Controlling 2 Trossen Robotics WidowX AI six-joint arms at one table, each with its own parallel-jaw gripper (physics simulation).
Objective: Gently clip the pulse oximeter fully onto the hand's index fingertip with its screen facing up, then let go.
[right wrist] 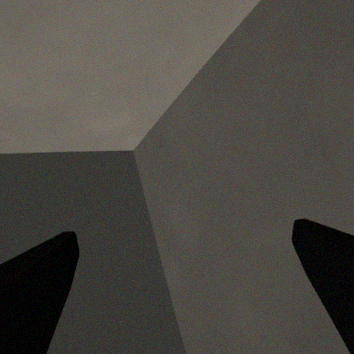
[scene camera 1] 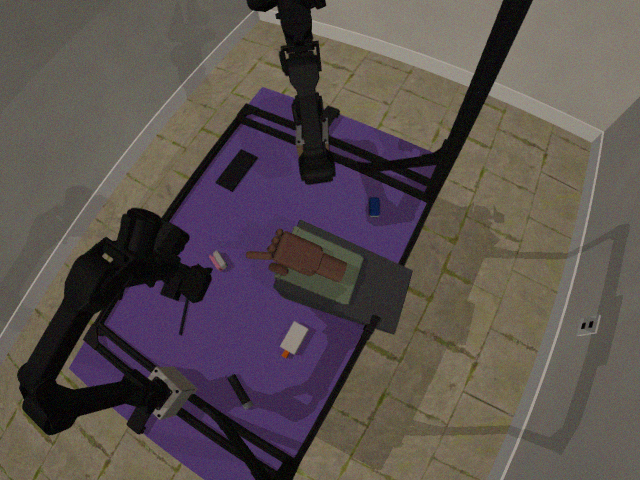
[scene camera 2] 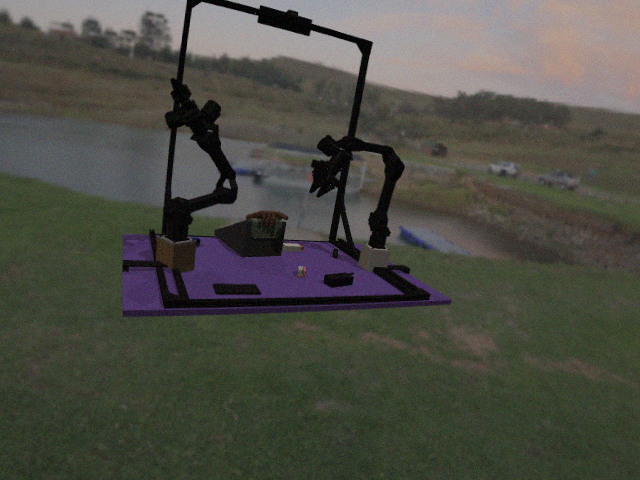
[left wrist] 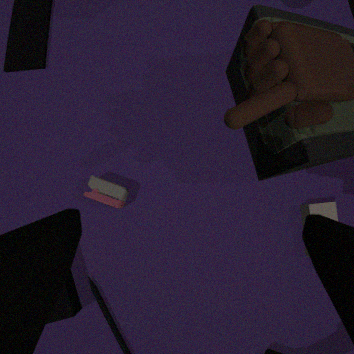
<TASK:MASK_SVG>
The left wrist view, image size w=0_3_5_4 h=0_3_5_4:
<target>my left gripper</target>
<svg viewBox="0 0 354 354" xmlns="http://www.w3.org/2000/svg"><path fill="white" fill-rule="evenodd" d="M308 214L302 230L303 242L314 269L354 345L354 227L320 214ZM78 209L66 208L0 234L0 354L33 353L69 272L81 236L81 221Z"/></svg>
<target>pulse oximeter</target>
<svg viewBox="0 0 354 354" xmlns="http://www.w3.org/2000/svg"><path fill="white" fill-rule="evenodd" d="M90 176L87 185L92 190L91 192L84 191L83 196L112 207L123 207L128 194L127 188L94 175Z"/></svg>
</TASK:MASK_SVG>
